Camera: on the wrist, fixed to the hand. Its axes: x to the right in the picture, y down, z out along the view.
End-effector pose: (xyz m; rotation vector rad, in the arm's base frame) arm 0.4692 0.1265 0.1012 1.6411 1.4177 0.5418
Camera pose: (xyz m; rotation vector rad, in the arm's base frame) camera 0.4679 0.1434 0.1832 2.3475 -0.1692 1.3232
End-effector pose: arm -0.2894 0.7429 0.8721 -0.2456 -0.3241 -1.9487
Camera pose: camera -0.2275 0.7027 0.8326 -0.4437 0.0186 -0.4645
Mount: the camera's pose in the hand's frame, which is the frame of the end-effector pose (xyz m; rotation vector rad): -0.0017 0.0676 -0.0494 -0.1305 -0.0461 1.5127
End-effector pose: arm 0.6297 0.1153 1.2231 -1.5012 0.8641 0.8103
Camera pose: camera 0.5708 0.0620 1.1966 -0.6859 1.9385 1.9579
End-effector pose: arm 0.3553 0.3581 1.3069 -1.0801 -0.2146 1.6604
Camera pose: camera 0.3458 0.3119 1.2377 1.2006 -0.5679 -2.5919
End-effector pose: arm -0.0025 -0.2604 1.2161 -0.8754 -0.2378 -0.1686
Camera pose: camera 0.0190 -0.2560 1.1353 -0.9878 0.4325 1.2517
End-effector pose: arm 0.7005 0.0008 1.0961 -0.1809 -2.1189 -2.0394
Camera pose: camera 0.7199 -0.0455 1.1632 -1.3287 -1.0491 -1.1338
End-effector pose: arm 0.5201 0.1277 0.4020 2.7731 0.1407 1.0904
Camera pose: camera 0.4871 0.0666 0.4488 -2.0470 1.8078 -0.8740
